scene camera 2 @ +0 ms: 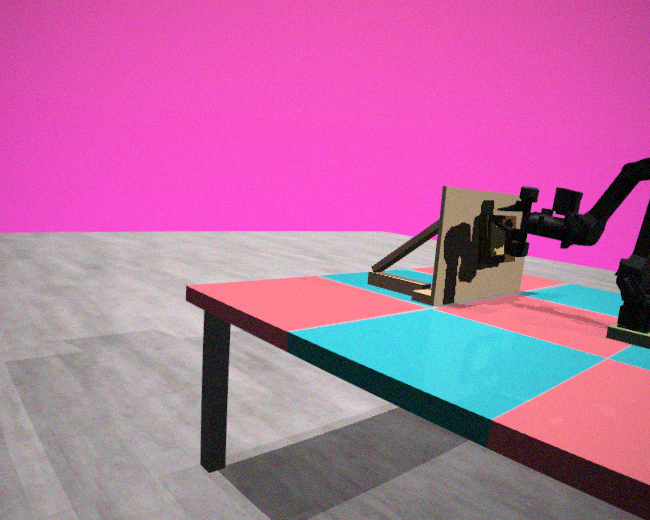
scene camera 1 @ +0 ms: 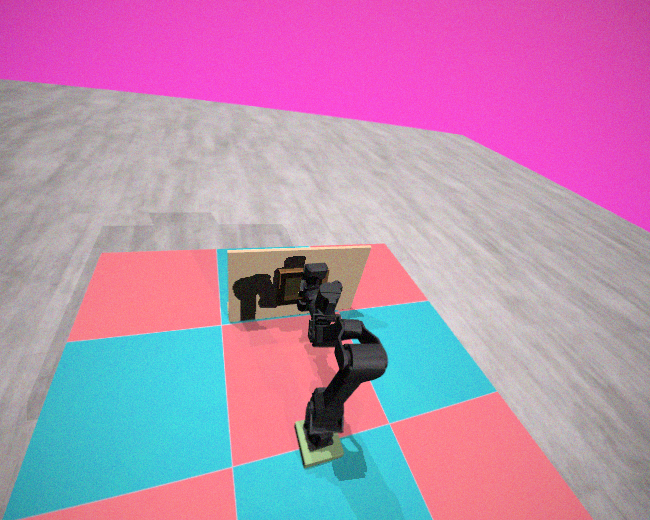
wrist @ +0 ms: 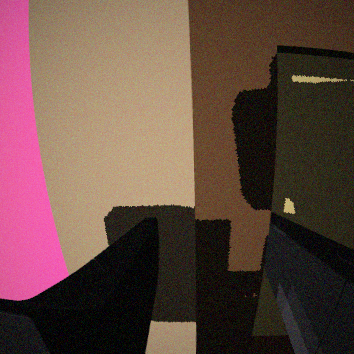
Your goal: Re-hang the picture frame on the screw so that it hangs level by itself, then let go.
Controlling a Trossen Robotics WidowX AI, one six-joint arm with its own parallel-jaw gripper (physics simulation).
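Places are measured from the arm's base along level axes (x ahead, y left, z up), in centimetres.
Pixels of known places: gripper, fingertip midpoint: [scene camera 2: 496,216] [scene camera 1: 304,268] [wrist: 208,226]; arm's base, link origin: [scene camera 2: 634,328] [scene camera 1: 317,434].
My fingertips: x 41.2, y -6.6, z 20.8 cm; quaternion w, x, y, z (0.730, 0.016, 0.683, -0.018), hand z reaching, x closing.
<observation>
For each thing: its top centre in the pictures, then the offset to it from my fingertips. Level surfaces: height alone.
- picture frame, top centre: [wrist: 194,251] [scene camera 2: 500,215] [scene camera 1: 305,270] dx -1.2, dy +0.3, dz +0.5 cm
- turquoise checkered table, surface height: dz -23.4 cm
- wooden foot, top centre: [scene camera 2: 398,277] dx +19.4, dy +16.3, dz -19.6 cm
The picture frame [scene camera 1: 292,288] [scene camera 2: 497,239] [wrist: 215,125] has a brown border around a dark olive panel. It is upright against the tan board [scene camera 1: 346,271] [scene camera 2: 458,211] [wrist: 115,125] and looks about level, partly behind the gripper and in shadow. My gripper [scene camera 1: 302,297] [scene camera 2: 501,216] [wrist: 208,226] is open partway. In the wrist view its fingers stand on either side of the frame's side border, with a gap between the left finger and the border's outer edge. The right finger overlaps the inner panel's edge. The screw and the frame's hanging point do not show, so what bears the frame cannot be seen.
The board stands on the pink and turquoise checkered table [scene camera 1: 140,390] [scene camera 2: 444,357]. A dark diagonal brace [scene camera 2: 406,245] and a wooden foot [scene camera 2: 398,281] are behind it. The arm's base stands on a pale green plate [scene camera 1: 319,457]. The arm's shadow falls across the board and frame.
</observation>
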